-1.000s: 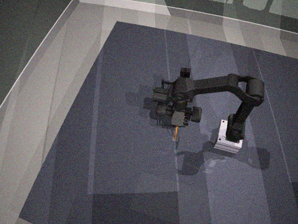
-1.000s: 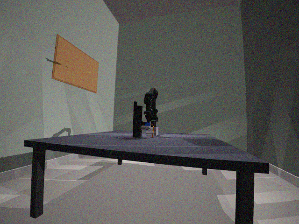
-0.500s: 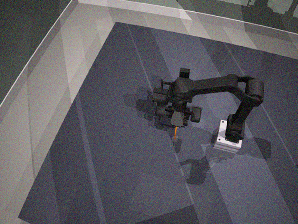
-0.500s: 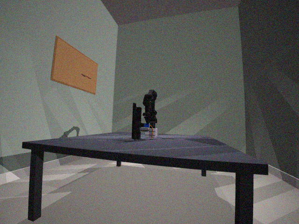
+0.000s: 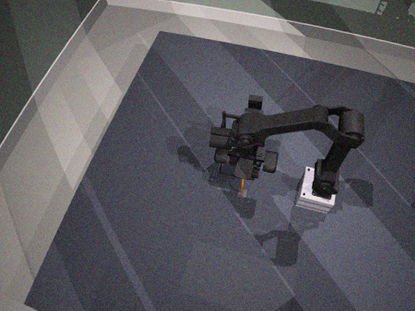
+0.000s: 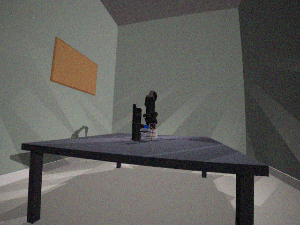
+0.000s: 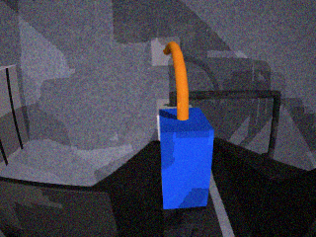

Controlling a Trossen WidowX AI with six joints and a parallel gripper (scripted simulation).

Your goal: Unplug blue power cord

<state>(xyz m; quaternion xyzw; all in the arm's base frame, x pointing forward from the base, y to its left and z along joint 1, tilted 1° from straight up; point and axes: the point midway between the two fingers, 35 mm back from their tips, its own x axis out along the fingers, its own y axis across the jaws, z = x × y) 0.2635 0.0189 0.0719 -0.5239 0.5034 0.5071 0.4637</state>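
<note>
Now: gripper tip 10 mm short of the blue plug and 30 mm to the left of it.
</note>
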